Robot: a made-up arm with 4 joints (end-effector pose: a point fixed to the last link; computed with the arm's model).
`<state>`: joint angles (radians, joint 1 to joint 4).
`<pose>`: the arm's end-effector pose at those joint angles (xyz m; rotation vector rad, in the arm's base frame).
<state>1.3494 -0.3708 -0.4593 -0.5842</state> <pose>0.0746 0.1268 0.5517 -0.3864 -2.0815 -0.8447</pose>
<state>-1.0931 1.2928 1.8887 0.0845</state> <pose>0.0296 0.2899 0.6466 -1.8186 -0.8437 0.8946</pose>
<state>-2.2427 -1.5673 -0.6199 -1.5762</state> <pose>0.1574 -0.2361 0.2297 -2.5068 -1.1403 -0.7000</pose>
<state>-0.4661 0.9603 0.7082 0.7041</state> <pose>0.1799 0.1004 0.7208 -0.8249 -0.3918 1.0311</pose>
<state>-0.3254 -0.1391 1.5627 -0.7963</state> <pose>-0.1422 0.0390 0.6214 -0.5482 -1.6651 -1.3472</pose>
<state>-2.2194 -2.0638 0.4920 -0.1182</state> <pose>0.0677 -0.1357 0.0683 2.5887 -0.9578 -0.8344</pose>
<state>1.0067 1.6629 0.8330 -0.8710</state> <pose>0.3553 -0.2698 0.5468 -0.9332 0.3188 -1.5226</pose>
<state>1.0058 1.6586 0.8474 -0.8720</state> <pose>0.3560 -0.2686 0.5482 -0.9487 0.3169 -1.5173</pose>
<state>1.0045 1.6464 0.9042 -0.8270</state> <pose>0.3575 -0.2652 0.5531 -0.9946 0.3376 -1.4514</pose>
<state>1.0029 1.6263 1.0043 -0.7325</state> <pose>0.3602 -0.2595 0.5615 -1.0680 0.3892 -1.3232</pose>
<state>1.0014 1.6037 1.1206 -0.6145</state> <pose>0.3637 -0.2528 0.5707 -1.1450 0.4651 -1.1700</pose>
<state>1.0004 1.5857 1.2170 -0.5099</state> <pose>0.3671 -0.2474 0.5780 -1.2010 0.5413 -1.0401</pose>
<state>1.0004 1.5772 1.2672 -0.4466</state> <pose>0.3690 -0.2449 0.5816 -1.2240 0.5902 -0.9663</pose>
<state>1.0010 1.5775 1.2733 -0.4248</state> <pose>0.3692 -0.2451 0.5821 -1.2203 0.6057 -0.9452</pose>
